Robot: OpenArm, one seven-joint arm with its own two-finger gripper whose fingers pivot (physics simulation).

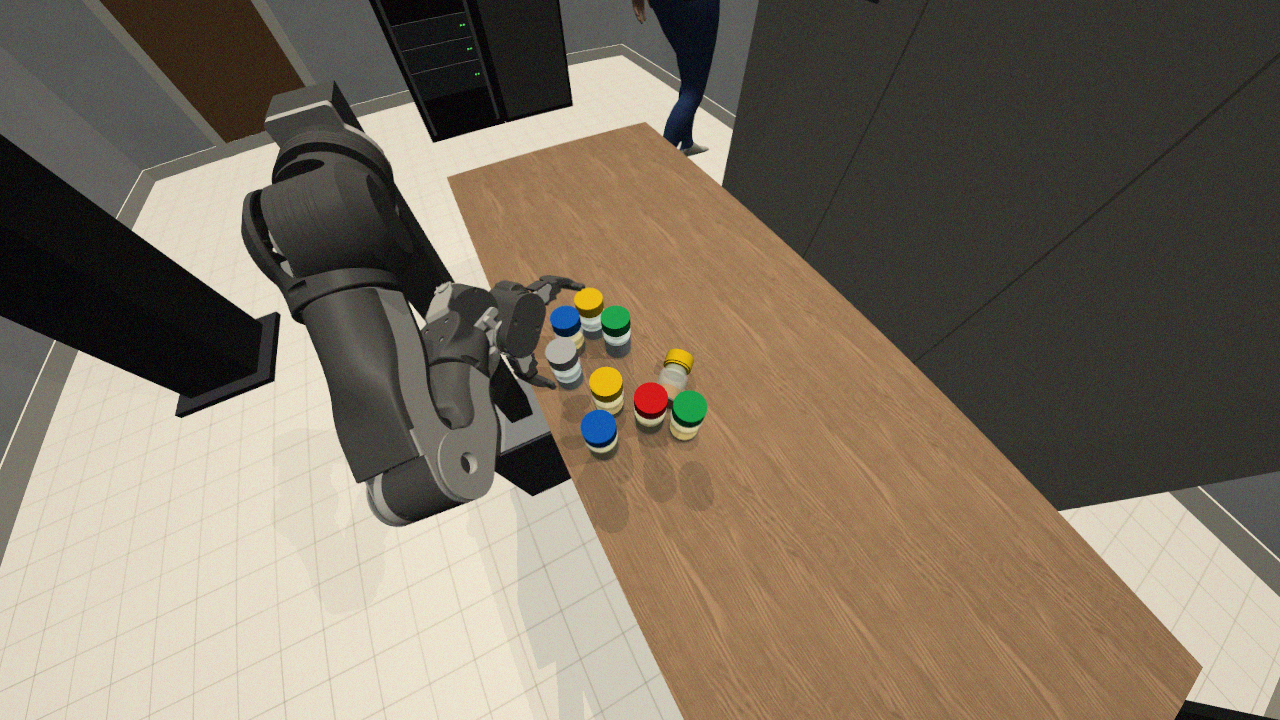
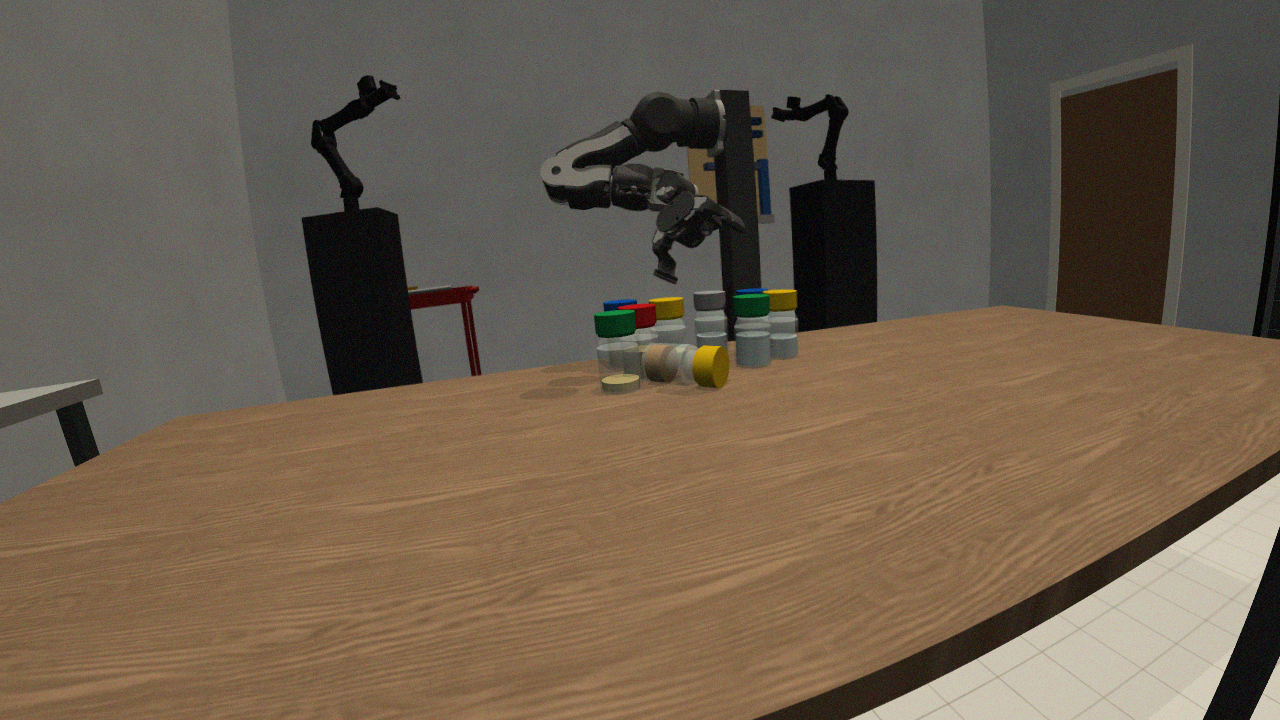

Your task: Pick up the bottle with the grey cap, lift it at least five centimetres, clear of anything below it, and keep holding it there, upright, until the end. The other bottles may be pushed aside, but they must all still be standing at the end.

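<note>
The grey-capped bottle [image 1: 563, 361] [image 2: 709, 315] stands upright near the table's arm-side edge. My gripper [image 1: 563, 334] [image 2: 703, 254] is open and empty, its fingers spread wide above the bottle caps. Close to the grey-capped bottle stand a blue-capped bottle [image 1: 565, 322], a yellow-capped one [image 1: 588, 304] [image 2: 781, 322], a green-capped one [image 1: 615, 324] [image 2: 751, 329] and another yellow-capped one [image 1: 605, 386] [image 2: 666, 309]. A second blue-capped bottle [image 1: 598, 429], a red-capped one [image 1: 650, 401] and a second green-capped one [image 1: 688, 411] [image 2: 615, 347] also stand. A third yellow-capped bottle [image 1: 677, 363] [image 2: 710, 367] lies on its side.
The wooden table [image 1: 805, 447] [image 2: 626, 537] carries all the bottles. The lying bottle is beside the red-capped and second green-capped bottles, on the side away from the arm. A dark box [image 1: 535, 461] is at the table edge below the arm. A person [image 1: 693, 53] stands beyond the far end.
</note>
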